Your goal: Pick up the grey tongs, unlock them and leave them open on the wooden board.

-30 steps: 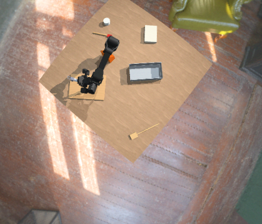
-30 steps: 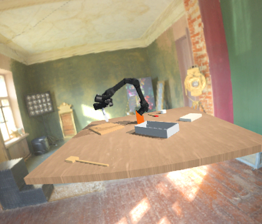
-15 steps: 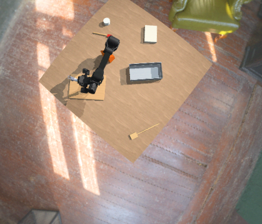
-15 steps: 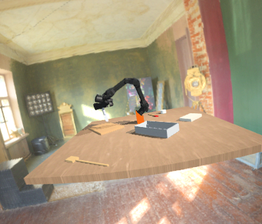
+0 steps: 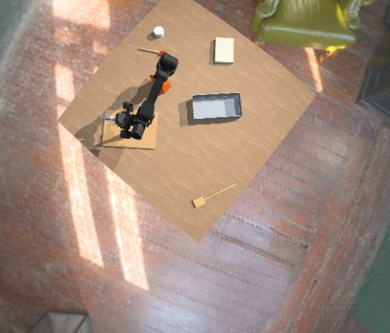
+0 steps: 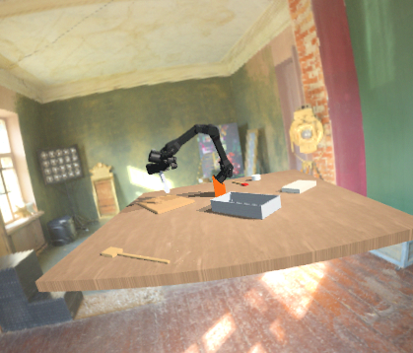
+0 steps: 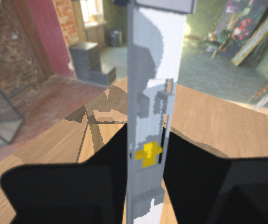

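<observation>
The yellow lock piece lies 3 cm ahead of my gripper tip, 2 cm to the left of it and 2 cm above it. Round my gripper tip: pale block (19 cm ahead, 81 cm to the left, 20 cm below); grey roasting tin (38 cm ahead, 45 cm to the left, 18 cm below); wooden board (21 cm below).
</observation>
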